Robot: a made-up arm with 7 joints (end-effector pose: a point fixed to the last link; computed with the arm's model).
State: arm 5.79 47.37 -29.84 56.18 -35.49 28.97 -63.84
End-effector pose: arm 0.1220 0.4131 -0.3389 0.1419 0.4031 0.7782 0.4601
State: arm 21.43 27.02 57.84 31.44 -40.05 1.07 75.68
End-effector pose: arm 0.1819 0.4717 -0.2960 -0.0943 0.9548 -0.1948 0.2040
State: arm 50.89 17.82 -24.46 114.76 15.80 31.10 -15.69
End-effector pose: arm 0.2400 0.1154 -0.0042 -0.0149 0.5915 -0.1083 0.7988
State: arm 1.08 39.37 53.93 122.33 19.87 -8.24 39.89
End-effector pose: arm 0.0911 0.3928 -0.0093 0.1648 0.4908 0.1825 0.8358
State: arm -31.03 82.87 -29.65 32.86 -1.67 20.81 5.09
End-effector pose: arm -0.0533 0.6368 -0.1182 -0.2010 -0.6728 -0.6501 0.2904
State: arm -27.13 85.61 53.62 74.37 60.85 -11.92 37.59
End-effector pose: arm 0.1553 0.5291 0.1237 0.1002 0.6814 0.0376 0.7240
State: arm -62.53 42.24 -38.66 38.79 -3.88 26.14 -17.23
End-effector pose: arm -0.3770 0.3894 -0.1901 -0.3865 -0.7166 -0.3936 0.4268
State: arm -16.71 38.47 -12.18 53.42 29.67 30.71 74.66
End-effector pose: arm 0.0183 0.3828 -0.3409 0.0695 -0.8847 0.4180 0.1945
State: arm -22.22 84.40 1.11 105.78 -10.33 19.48 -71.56
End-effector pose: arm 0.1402 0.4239 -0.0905 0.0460 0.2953 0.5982 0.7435
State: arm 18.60 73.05 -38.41 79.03 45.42 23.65 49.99
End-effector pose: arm 0.1729 0.4419 -0.1426 0.1558 0.9756 -0.1279 0.0866
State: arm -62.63 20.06 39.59 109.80 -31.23 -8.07 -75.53
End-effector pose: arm -0.0968 0.3602 -0.1966 -0.1463 0.3615 0.6850 0.6154
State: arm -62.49 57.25 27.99 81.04 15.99 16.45 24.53
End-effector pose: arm -0.0316 0.4853 -0.1630 0.0175 0.9758 0.2177 0.0066
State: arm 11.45 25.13 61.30 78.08 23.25 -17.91 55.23
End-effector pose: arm 0.1302 0.4817 -0.1530 -0.1208 0.5742 0.0196 0.8095
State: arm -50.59 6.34 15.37 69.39 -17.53 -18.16 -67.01
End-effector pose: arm -0.1832 0.2218 -0.3442 -0.2940 0.6776 0.5893 0.3274
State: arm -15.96 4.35 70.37 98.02 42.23 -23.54 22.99
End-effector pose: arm -0.0092 0.3905 -0.1985 -0.4246 0.4267 0.1017 0.7920
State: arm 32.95 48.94 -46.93 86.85 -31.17 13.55 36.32
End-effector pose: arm 0.2423 0.2975 -0.2069 0.5185 0.7294 0.3305 0.2999
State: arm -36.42 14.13 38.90 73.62 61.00 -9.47 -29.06
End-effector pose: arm -0.0526 0.3766 -0.2803 -0.7993 0.4992 0.1785 0.2828
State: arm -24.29 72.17 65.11 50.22 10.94 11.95 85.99
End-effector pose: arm 0.0578 0.6374 0.0378 -0.0141 0.9527 0.0055 0.3034
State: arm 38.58 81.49 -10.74 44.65 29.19 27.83 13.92
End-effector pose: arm 0.1667 0.5988 0.0246 -0.3603 0.7896 0.3214 0.3788
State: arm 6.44 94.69 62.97 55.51 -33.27 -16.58 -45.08
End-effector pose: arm 0.0633 0.6088 0.2437 -0.1805 -0.0889 0.7509 0.6291
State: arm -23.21 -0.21 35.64 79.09 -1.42 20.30 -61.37
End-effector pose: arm 0.0222 0.2633 -0.3396 -0.5705 0.5656 0.5833 0.1201
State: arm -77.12 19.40 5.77 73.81 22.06 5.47 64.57
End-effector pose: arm -0.2938 0.2824 -0.2034 0.1592 -0.8722 0.3862 0.2544
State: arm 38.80 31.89 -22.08 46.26 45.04 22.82 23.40
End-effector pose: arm 0.3349 0.3198 -0.1992 -0.1596 0.9120 -0.2187 0.3083
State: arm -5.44 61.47 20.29 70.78 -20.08 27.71 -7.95
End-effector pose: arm 0.1499 0.5225 -0.1253 -0.1246 0.6671 0.6655 0.3108
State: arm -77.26 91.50 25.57 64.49 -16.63 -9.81 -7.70
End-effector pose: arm 0.0806 0.5794 -0.1057 0.5235 0.6885 0.4796 0.1478
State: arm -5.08 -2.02 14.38 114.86 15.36 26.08 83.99
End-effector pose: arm 0.1312 0.1878 -0.1712 0.2724 0.6901 -0.5270 0.4145
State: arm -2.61 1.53 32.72 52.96 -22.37 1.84 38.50
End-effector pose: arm 0.1028 0.2457 -0.3848 -0.1410 0.9679 -0.0893 0.1880
